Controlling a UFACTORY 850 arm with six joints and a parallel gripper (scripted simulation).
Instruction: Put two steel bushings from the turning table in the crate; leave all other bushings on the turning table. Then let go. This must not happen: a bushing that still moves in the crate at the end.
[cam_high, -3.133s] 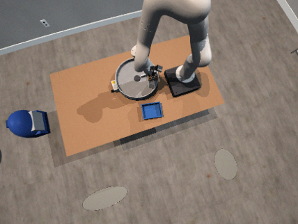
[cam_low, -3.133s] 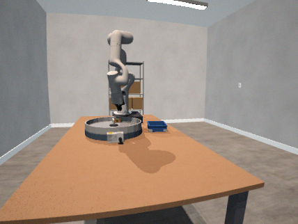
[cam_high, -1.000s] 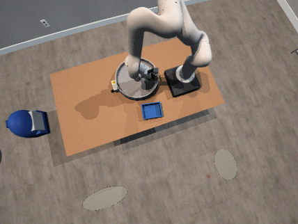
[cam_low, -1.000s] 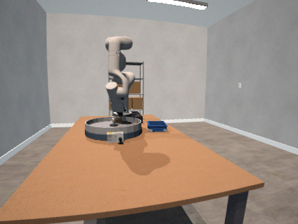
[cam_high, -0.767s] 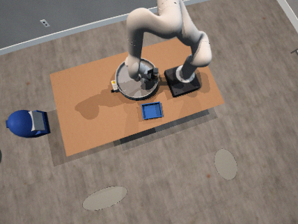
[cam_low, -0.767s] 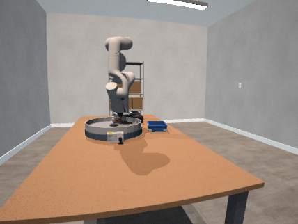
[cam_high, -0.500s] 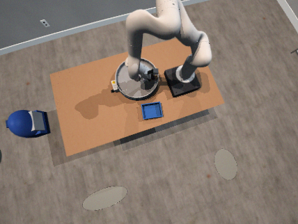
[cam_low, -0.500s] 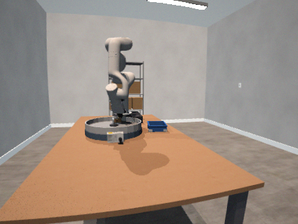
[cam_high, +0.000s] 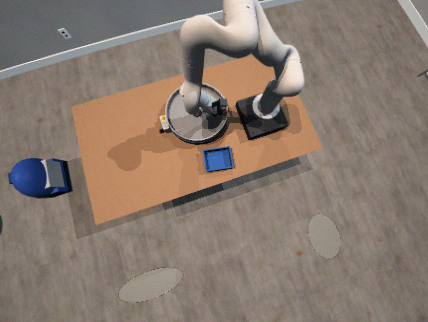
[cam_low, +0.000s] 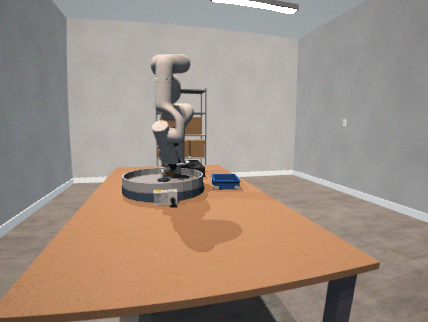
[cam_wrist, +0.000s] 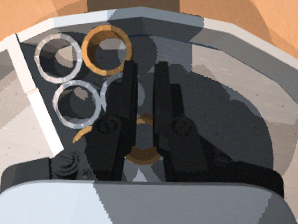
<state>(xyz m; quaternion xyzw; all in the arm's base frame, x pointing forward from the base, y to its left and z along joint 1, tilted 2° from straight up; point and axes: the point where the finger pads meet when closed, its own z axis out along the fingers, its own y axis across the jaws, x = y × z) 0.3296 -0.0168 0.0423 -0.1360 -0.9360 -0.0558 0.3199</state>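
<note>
Right now my hand is 30 cm to the right of the blue crate, 8 cm short of it and 8 cm above it. Also, from my hand: grey turning table: 15 cm ahead, 5 cm to the right, 5 cm below.
</note>
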